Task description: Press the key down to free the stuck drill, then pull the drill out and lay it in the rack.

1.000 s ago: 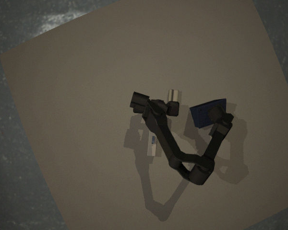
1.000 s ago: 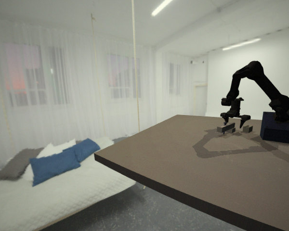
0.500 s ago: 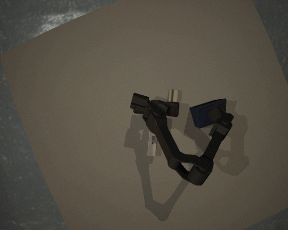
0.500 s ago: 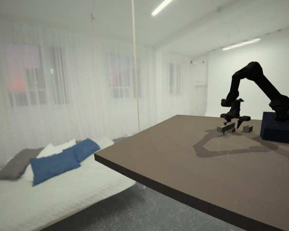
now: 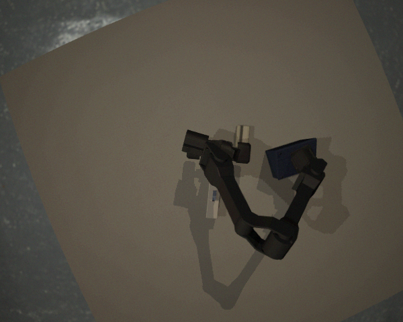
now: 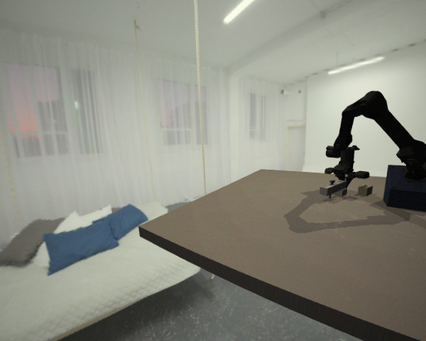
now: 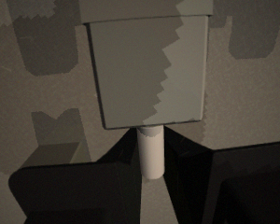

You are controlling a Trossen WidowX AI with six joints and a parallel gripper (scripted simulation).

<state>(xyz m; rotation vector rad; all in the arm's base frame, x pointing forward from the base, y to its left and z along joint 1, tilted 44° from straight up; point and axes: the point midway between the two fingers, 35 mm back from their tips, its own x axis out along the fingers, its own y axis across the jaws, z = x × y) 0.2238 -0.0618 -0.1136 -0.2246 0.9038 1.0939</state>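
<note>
The drill is 30 mm ahead of my gripper tip, 50 mm to the left of it and 30 mm above it. The rest, counted from my gripper tip: rack (90 mm behind, 10 mm to the right); then block (60 mm ahead, 100 mm to the left, 20 mm above); then blue key (70 mm ahead, 120 mm to the left, 30 mm above).
</note>
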